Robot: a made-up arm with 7 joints.
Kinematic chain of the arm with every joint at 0, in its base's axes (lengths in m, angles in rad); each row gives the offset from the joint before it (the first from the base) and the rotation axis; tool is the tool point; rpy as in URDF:
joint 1: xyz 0 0 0.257 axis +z
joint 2: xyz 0 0 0 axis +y
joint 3: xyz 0 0 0.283 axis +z
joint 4: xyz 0.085 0 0 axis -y
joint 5: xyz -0.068 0 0.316 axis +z
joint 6: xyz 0 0 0 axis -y
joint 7: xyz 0.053 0 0 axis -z
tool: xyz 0 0 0 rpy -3.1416 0 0
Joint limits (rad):
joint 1: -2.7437..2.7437
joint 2: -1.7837..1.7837
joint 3: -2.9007..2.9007
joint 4: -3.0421..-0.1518
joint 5: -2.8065..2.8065
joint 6: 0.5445..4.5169
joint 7: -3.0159..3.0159
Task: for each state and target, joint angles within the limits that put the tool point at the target. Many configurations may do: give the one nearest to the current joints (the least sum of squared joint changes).
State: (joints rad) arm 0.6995 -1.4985 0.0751 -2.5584 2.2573 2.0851 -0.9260
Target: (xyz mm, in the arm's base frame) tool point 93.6 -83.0 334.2
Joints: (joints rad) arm 0.3330 -1.3416 -0.7291 -3.0421 2.7002 2.8948 -0.9260
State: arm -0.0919 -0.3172 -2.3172 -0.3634 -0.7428 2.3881 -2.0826
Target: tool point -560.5 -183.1 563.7
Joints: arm 0.0364 -0.8486 -2.3989 -0.6177 -0.7283 2.2455 -2.0826
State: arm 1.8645 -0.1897 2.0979 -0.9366 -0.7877 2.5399 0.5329
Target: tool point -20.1 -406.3 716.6
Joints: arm 2.1510 -0.0955 2.3383 -1.2301 -0.8806 2.7413 0.5329
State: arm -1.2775 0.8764 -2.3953 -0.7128 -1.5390 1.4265 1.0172
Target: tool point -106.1 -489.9 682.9
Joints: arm -1.2782 1.1490 -2.2572 -0.8611 -1.5311 1.4238 1.0172
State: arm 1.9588 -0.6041 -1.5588 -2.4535 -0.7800 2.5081 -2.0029
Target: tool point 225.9 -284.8 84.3
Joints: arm 1.4129 -0.9071 -2.4575 -2.4130 -0.7018 2.4321 -2.0029
